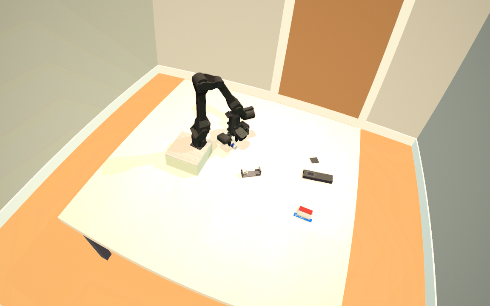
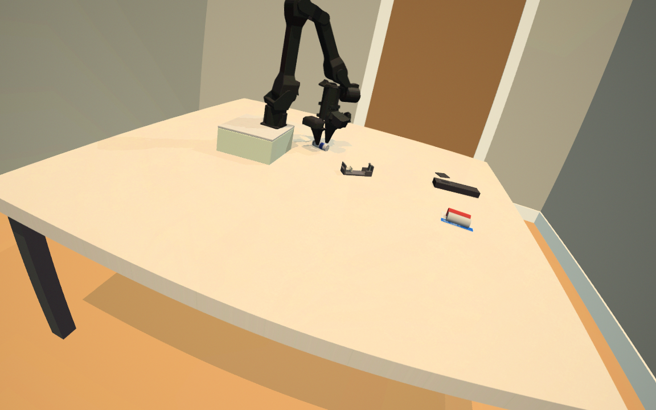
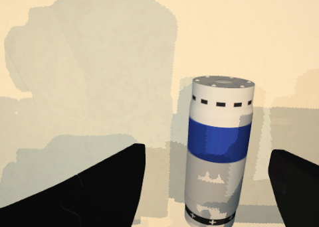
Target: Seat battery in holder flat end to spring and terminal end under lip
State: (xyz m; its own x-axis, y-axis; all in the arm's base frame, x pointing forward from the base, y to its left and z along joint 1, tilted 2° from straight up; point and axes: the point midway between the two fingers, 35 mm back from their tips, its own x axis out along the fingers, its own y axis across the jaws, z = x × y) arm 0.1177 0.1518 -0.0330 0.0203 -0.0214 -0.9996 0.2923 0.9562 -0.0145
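Now: the battery 1 cm below my gripper tip. Also, from my gripper tip: black remote (49 cm ahead, 3 cm to the left).
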